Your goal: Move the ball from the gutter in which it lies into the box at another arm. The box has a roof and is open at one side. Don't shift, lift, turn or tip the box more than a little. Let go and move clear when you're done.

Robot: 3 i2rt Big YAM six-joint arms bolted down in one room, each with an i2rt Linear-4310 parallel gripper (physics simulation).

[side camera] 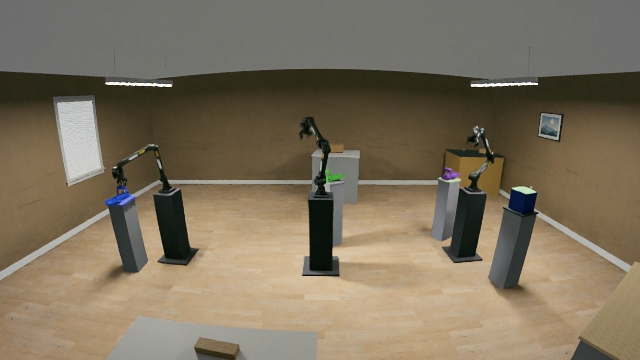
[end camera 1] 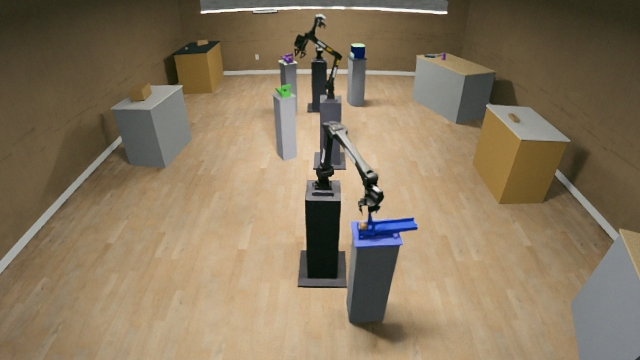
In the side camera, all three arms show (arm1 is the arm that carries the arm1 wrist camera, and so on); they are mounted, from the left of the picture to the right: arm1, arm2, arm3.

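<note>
The orange-brown ball (end camera 1: 363, 226) lies at the left end of the blue gutter (end camera 1: 400, 226) (side camera: 118, 200) on a grey pedestal. The arm1 gripper (side camera: 121, 187) points down right above the gutter, its fingers apart around the top of a blue upright part. In the end camera view the nearest gripper (end camera 1: 369, 209) hangs there, beside and above the ball. The dark blue box (end camera 1: 357, 51) (side camera: 522, 202) with a pale green roof stands upright near arm3; its open side cannot be made out. The arm2 gripper (side camera: 303, 136) and arm3 gripper (side camera: 471, 142) are raised, open and empty.
A green gutter (end camera 1: 284, 91) (side camera: 334, 176) stands on a pedestal near arm2, a purple one (end camera 1: 287, 58) (side camera: 450, 174) on another near arm3. Cabinets line the walls; a wooden block (side camera: 217, 347) lies on the front one in the side view.
</note>
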